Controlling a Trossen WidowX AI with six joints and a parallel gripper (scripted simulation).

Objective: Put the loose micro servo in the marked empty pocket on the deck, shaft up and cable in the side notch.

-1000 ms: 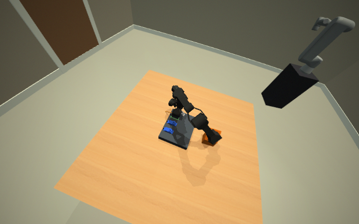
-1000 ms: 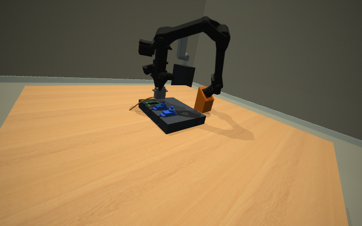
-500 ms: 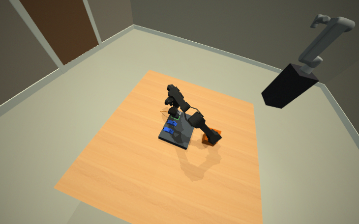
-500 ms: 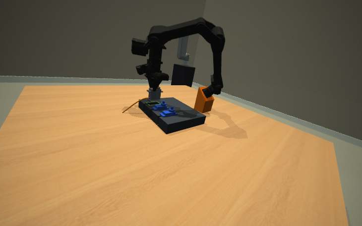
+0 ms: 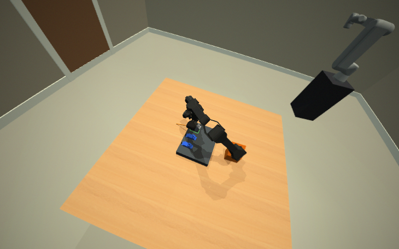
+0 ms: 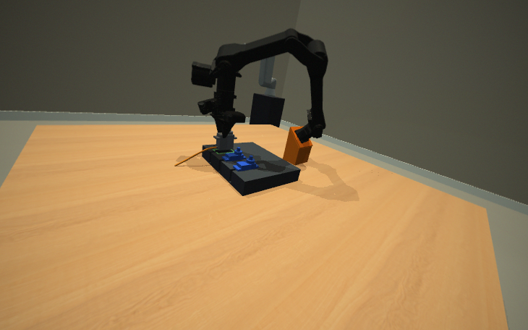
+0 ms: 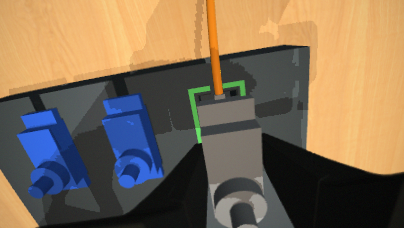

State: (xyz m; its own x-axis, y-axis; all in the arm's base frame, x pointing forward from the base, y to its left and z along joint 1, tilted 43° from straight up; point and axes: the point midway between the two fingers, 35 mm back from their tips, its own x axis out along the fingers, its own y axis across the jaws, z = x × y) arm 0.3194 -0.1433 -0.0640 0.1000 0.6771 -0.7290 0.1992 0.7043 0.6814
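Now: gripper tip 10 cm past the dark deck, 10 cm to the right of it and 8 cm above it.
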